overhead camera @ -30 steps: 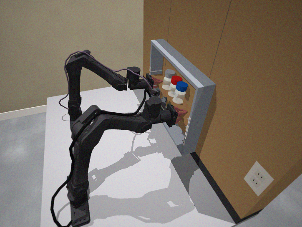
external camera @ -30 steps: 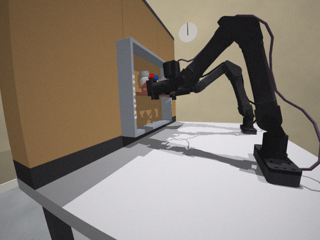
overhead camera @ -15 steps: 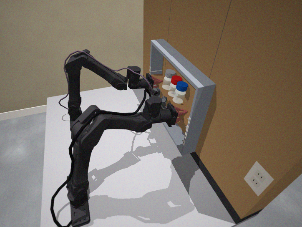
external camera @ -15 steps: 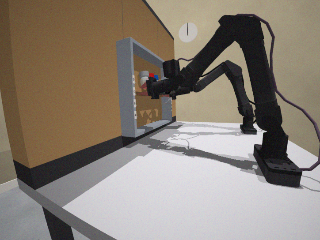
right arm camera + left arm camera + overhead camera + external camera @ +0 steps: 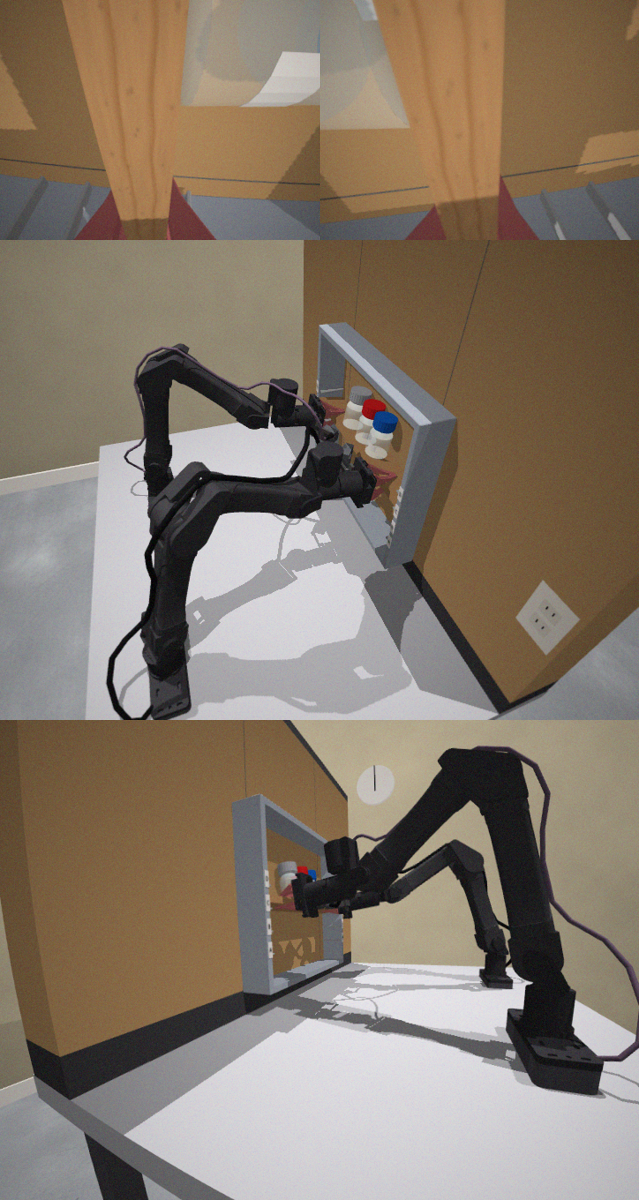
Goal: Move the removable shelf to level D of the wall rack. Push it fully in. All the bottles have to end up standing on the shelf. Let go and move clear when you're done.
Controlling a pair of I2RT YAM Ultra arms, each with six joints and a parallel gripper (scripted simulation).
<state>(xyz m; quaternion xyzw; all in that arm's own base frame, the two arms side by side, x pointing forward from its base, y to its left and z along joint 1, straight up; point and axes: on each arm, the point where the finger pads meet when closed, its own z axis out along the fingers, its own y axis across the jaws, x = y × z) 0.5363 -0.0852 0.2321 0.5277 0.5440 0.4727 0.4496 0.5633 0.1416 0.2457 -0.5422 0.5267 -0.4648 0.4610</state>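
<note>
The grey-capped bottle is 80 mm to the right of my left hand, 60 mm above it and 10 mm ahead of it. Round my left hand: wooden shelf (150 mm to the right, 10 mm ahead); grey wall rack (150 mm to the right, 10 mm ahead, 10 mm above); red-capped bottle (150 mm to the right, 60 mm above, 20 mm ahead).
The blue-capped bottle lies 9 cm to the left of my right hand and 6 cm above it. Round my right hand: wooden shelf (1 cm behind, 15 cm to the left); grey wall rack (1 cm behind, 15 cm to the left, 1 cm above); red-capped bottle (15 cm to the left, 6 cm above).
</note>
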